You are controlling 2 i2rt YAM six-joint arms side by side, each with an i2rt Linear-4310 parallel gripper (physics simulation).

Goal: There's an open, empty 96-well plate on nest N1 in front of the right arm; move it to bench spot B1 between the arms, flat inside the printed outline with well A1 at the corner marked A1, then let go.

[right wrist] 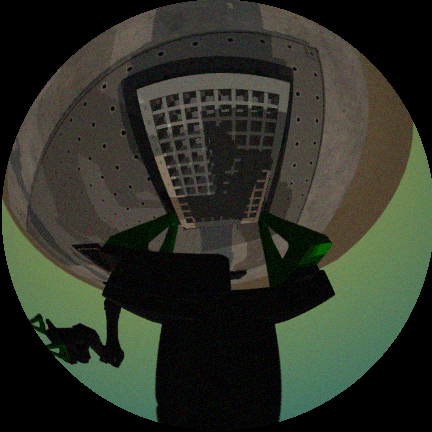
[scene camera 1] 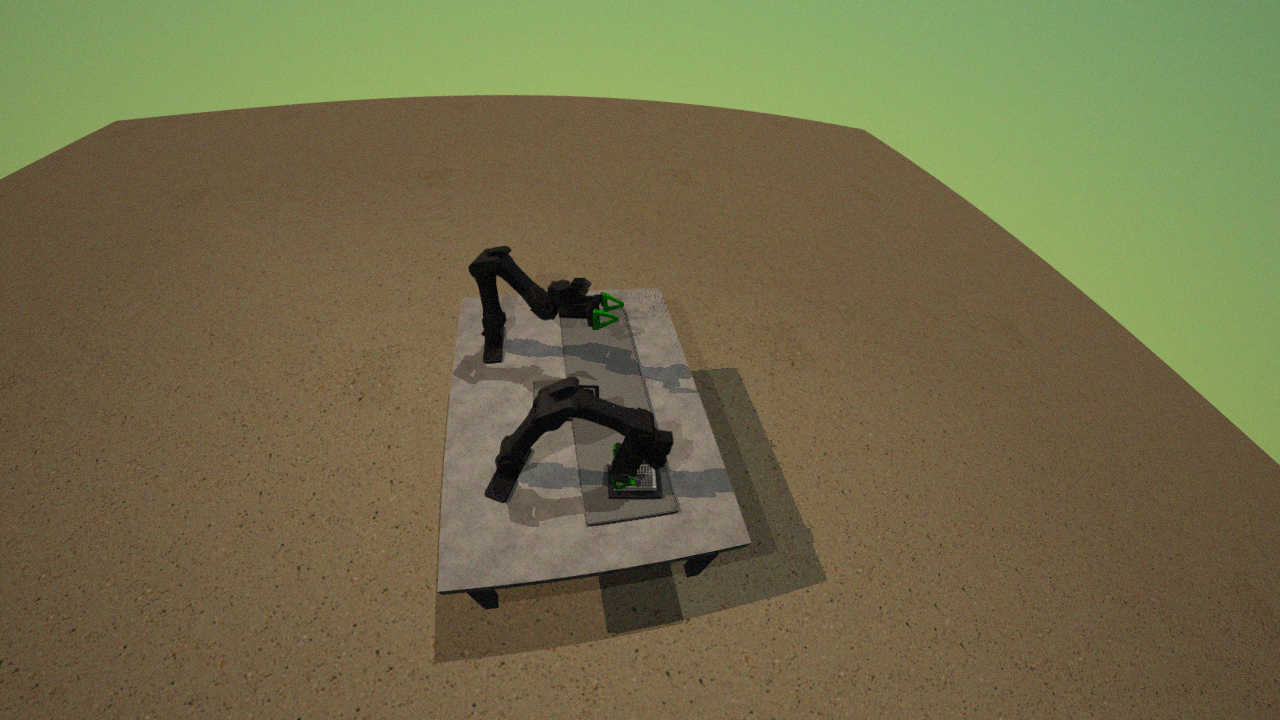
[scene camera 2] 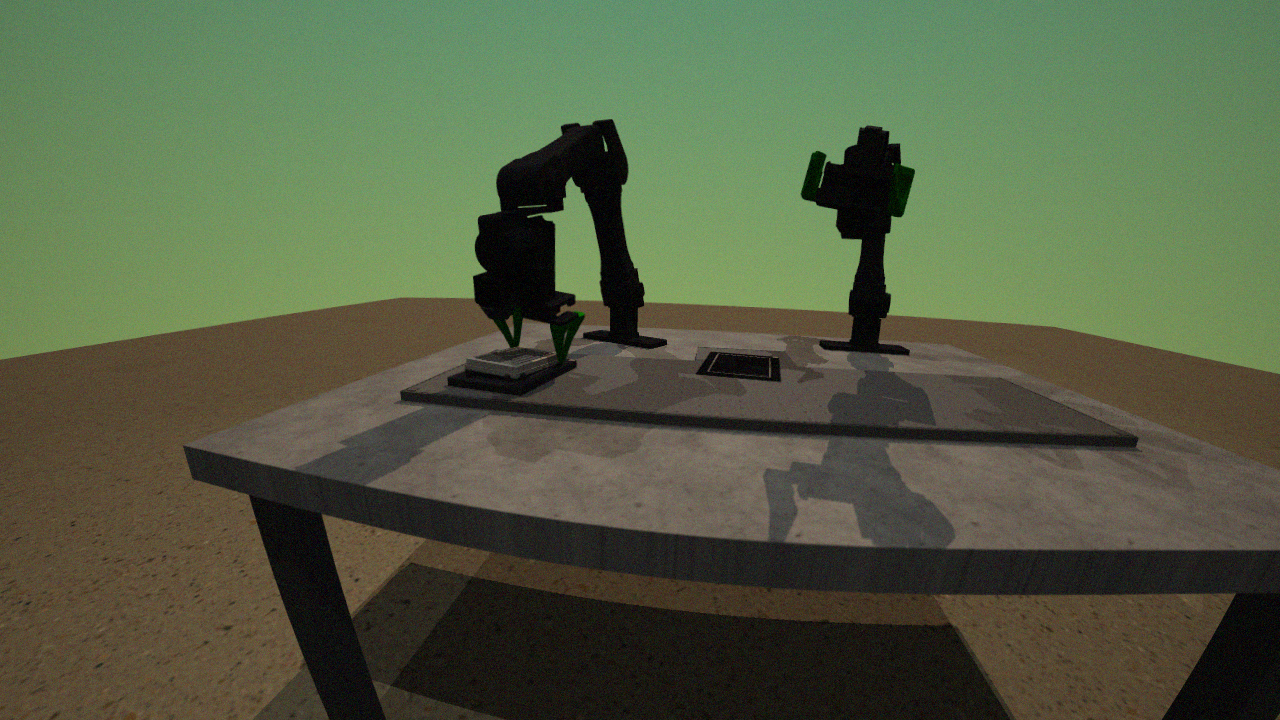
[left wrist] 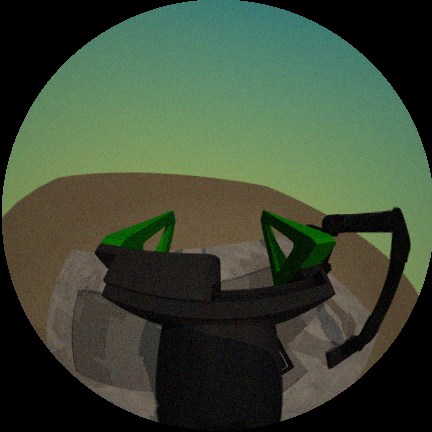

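Seen in the pictures: left gripper, fingertip midpoint: point(scene camera 1: 621, 311) point(scene camera 2: 854, 161) point(left wrist: 217, 214); right gripper, fingertip midpoint: point(right wrist: 217, 214) point(scene camera 1: 617, 476) point(scene camera 2: 538, 355); left arm's base, link origin: point(scene camera 1: 494, 343) point(scene camera 2: 863, 349); right arm's base, link origin: point(scene camera 1: 508, 471) point(scene camera 2: 623, 340).
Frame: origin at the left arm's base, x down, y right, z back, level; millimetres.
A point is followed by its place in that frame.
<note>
The pale, open 96-well plate point(scene camera 1: 646, 477) @[x -43, y 635, z -491 mm] point(scene camera 2: 501, 365) @[x -44, y 617, z -520 mm] point(right wrist: 215, 82) @[x -46, y 634, z -513 mm] is at nest N1 point(scene camera 2: 487, 385) @[x -21, y 628, z -539 mm] point(right wrist: 210, 65) @[x -25, y 636, z -530 mm], a dark frame. It looks raised very slightly from the nest; the exact gap is hard to tell. My right gripper point(scene camera 1: 619, 467) @[x -32, y 617, z -404 mm] point(scene camera 2: 539, 354) @[x -32, y 617, z -404 mm] point(right wrist: 217, 214) @[x -32, y 617, z -404 mm] points down, shut on the plate's two sides near its end toward the arm bases. Shadow covers some wells; the A1 corner is unreadable. Spot B1, a dark pad point(scene camera 2: 742, 365) @[x -15, y 299, z -307 mm] with a pale outline, lies between the arms, partly hidden by the right arm in scene camera 1. My left gripper point(scene camera 1: 620, 310) @[x -312, y 183, z -454 mm] point(scene camera 2: 857, 183) @[x -312, y 183, z -454 mm] point(left wrist: 217, 214) @[x -312, y 183, z -454 mm] is open and empty, high up.
A low perforated board point(scene camera 1: 617, 516) @[x -13, y 738, z -390 mm] point(scene camera 2: 1038, 411) @[x -13, y -106, z -458 mm] point(right wrist: 312, 100) @[x -13, y 727, z -507 mm] carries the nest and reaches past B1 toward the left arm's side. It lies on a grey table point(scene camera 1: 572, 555) @[x 0, y 835, z -249 mm] point(scene camera 2: 626, 501) @[x 0, y 400, z -727 mm]. The left arm stands beyond B1, at the right in scene camera 2.
</note>
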